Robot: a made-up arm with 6 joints. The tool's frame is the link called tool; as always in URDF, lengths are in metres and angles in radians. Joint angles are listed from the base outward. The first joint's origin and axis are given. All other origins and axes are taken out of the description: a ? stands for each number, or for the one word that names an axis. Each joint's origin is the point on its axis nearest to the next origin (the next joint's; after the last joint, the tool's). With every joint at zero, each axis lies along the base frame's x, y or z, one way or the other. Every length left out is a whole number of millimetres.
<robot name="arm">
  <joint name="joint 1" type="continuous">
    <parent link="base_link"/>
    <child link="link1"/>
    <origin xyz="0 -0.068 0.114" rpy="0 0 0"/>
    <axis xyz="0 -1 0"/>
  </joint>
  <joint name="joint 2" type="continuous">
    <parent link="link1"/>
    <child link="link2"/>
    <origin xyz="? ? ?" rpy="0 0 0"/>
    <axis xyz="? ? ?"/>
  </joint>
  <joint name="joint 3" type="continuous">
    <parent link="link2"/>
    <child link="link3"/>
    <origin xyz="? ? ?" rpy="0 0 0"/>
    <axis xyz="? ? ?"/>
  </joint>
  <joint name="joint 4" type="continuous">
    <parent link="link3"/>
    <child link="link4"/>
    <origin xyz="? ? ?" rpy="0 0 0"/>
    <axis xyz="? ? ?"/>
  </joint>
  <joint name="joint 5" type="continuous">
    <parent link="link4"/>
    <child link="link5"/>
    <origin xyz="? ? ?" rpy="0 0 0"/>
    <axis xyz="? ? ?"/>
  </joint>
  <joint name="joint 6" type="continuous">
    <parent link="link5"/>
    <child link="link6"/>
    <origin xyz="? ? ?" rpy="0 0 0"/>
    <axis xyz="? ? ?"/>
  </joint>
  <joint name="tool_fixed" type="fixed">
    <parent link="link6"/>
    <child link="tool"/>
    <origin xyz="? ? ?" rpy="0 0 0"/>
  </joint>
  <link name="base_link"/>
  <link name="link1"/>
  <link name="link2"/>
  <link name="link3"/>
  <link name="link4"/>
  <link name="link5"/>
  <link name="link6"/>
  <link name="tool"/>
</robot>
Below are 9 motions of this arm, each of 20 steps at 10 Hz.
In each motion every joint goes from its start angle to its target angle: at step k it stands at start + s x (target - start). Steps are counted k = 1, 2, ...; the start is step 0. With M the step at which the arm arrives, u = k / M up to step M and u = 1 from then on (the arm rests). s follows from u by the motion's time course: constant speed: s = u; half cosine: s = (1 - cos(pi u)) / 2; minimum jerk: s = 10 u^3 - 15 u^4 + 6 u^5.
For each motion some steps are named. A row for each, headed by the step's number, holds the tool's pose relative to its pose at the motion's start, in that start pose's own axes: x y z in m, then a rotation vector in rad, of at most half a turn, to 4 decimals.
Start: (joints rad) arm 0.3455 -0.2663 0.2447 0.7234 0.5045 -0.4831
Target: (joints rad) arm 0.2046 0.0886 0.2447 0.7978 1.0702 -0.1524
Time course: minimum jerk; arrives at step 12
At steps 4, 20:
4: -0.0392 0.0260 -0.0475 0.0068 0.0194 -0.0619
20: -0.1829 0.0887 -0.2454 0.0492 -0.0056 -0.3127

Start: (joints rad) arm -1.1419 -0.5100 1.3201 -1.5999 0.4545 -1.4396
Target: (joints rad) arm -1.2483 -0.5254 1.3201 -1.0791 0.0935 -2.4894
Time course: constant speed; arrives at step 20
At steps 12, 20:
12: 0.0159 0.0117 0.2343 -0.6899 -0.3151 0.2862
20: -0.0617 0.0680 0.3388 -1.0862 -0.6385 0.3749

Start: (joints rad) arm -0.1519 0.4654 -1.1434 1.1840 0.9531 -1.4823
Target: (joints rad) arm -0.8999 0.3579 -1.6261 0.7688 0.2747 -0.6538
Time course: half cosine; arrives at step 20
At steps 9, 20:
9: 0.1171 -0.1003 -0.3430 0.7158 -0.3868 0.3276
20: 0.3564 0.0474 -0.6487 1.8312 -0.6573 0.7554

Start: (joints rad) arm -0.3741 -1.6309 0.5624 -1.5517 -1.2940 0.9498
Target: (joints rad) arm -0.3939 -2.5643 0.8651 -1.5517 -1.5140 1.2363
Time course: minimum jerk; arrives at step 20
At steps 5, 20:
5: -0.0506 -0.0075 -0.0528 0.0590 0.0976 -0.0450
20: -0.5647 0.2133 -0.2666 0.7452 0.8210 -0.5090

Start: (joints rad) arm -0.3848 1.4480 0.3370 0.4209 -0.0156 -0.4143
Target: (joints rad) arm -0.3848 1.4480 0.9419 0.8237 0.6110 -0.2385
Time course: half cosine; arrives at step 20
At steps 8, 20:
8: 0.0362 0.0581 -0.1047 -0.1371 0.2300 -0.2455
20: 0.0961 0.1103 -0.3195 -0.4471 0.5273 -0.8269

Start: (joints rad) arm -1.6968 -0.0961 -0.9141 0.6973 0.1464 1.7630
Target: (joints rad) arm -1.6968 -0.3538 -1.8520 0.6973 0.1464 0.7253
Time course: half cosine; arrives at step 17
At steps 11, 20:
11: -0.3091 0.4421 0.2447 -0.1636 0.3597 0.1642
20: -0.3862 0.5557 0.4229 -0.2322 0.4712 0.3152

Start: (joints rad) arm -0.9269 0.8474 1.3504 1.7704 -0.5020 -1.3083
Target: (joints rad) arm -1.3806 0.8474 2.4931 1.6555 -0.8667 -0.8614
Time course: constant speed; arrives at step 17
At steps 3, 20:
3: 0.0802 0.0294 -0.0530 0.0502 0.0810 -0.0244
20: 0.2564 0.1304 -0.3684 0.1749 0.3855 -0.2656

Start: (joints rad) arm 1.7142 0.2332 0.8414 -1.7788 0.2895 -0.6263
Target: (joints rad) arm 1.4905 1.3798 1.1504 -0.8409 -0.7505 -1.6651
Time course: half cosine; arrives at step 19
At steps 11, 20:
11: 0.0419 -0.2560 0.3327 -0.0982 -0.5983 0.4886
20: -0.0544 -0.4433 0.4033 -0.1781 -1.1966 0.3911

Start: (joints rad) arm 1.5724 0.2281 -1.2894 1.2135 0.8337 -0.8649
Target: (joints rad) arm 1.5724 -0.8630 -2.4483 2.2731 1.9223 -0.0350
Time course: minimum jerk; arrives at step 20
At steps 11, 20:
11: -0.2297 -0.1303 -0.5308 0.5348 -0.0298 -0.0137
20: -0.1908 0.1073 -0.9656 0.8542 -0.3787 -0.3620

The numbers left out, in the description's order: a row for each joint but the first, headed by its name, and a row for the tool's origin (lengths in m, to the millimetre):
joint 2: xyz 0.058 0 -0.207, axis 0 0 1
joint 3: xyz 0.155 -0.105 0, axis -1 0 0
joint 4: xyz 0 0.595 0.008, axis 0 1 0
joint 5: xyz 0.048 0 0.071, axis 0 0 -1
joint 6: xyz -0.019 0.239 0, axis 1 0 0
tool: xyz 0 -0.331 -0.087

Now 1 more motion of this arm.
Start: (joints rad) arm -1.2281 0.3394 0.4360 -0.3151 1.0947 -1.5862
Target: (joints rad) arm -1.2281 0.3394 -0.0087 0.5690 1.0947 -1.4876
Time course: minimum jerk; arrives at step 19
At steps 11, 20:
11: 0.2249 -0.0145 0.1374 -0.3082 0.0171 0.5171
20: 0.3084 0.0174 0.1812 -0.4704 -0.0308 0.8013

